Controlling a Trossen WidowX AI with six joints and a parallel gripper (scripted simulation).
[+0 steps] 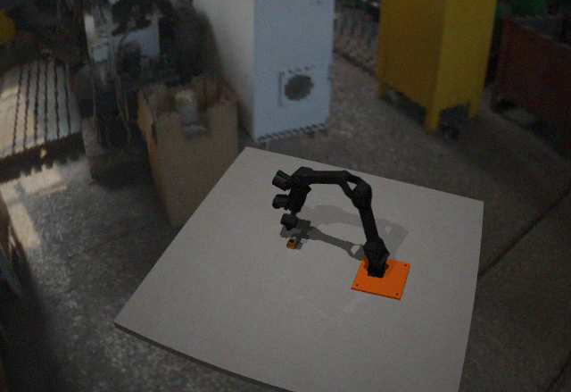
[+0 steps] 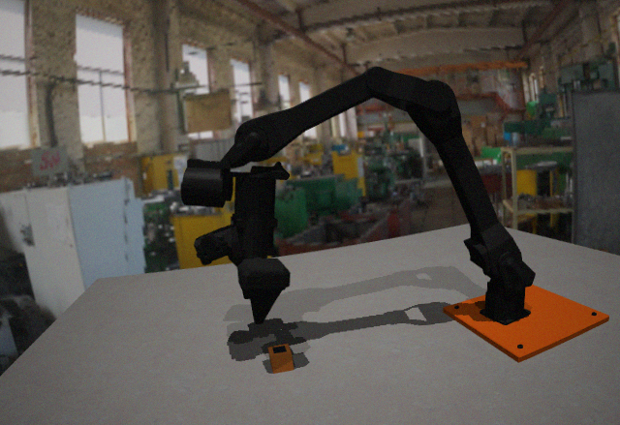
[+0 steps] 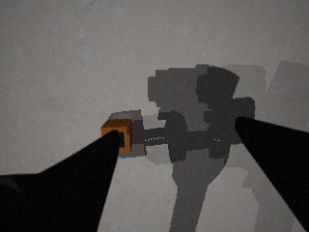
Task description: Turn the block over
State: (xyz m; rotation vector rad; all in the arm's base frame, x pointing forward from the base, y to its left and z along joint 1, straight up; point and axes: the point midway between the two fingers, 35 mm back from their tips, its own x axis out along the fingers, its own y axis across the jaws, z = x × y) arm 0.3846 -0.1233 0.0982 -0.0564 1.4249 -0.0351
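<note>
My gripper tip is now 2 cm past the orange block, 6 cm to the right of it and 5 cm above it.
</note>
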